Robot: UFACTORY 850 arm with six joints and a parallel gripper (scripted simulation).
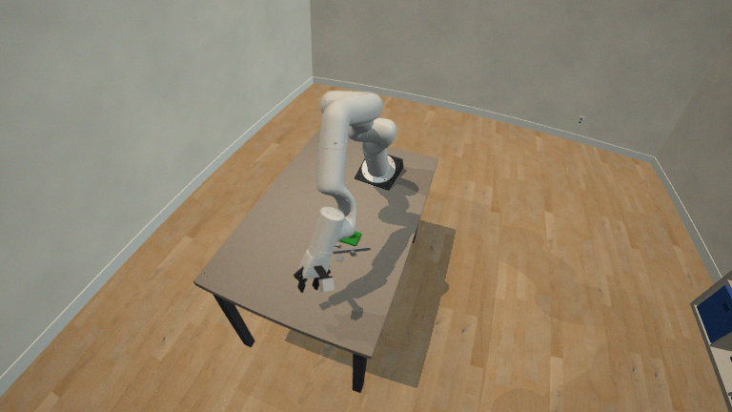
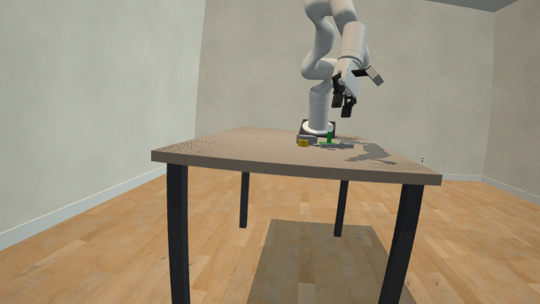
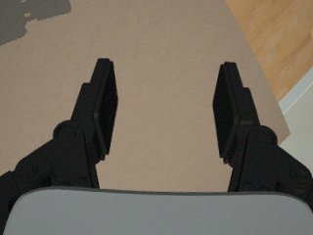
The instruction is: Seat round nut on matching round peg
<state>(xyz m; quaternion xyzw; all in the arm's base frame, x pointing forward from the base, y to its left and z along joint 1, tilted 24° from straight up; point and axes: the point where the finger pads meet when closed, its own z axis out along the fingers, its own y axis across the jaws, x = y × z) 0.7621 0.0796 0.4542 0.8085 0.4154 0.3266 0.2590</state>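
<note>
Now: the grey block 370 mm behind my hand, 110 mm to the right of it and 140 mm below it.
</note>
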